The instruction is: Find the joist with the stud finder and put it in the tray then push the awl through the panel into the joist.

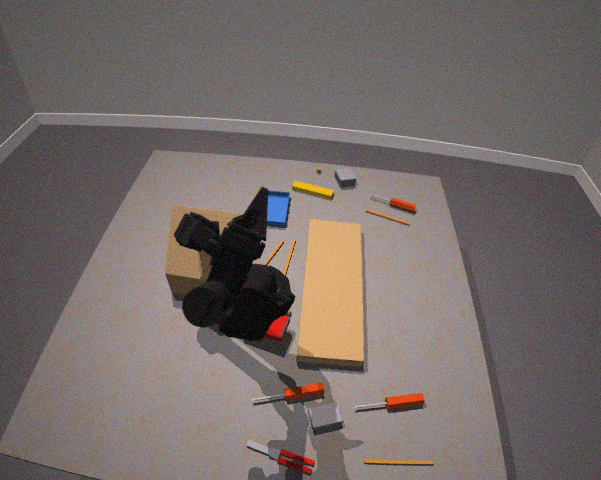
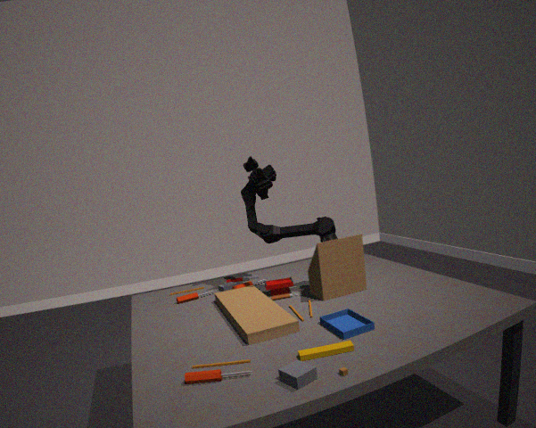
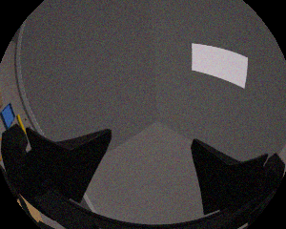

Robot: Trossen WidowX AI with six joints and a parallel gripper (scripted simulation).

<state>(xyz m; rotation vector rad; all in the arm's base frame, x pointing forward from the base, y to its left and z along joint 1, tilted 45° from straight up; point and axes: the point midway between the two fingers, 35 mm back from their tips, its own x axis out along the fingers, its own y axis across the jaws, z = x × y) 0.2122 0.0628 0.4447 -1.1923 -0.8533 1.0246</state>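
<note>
Now: gripper tip 30 mm past the red stud finder, 70 mm to the right of it and 570 mm above it. From my gripper tip the other things lie so: awl 20 mm behind, 150 mm to the left, 580 mm below; blue tray 70 mm behind, 570 mm to the left, 570 mm below; yellow bar 70 mm ahead, 700 mm to the left, 580 mm below.
</note>
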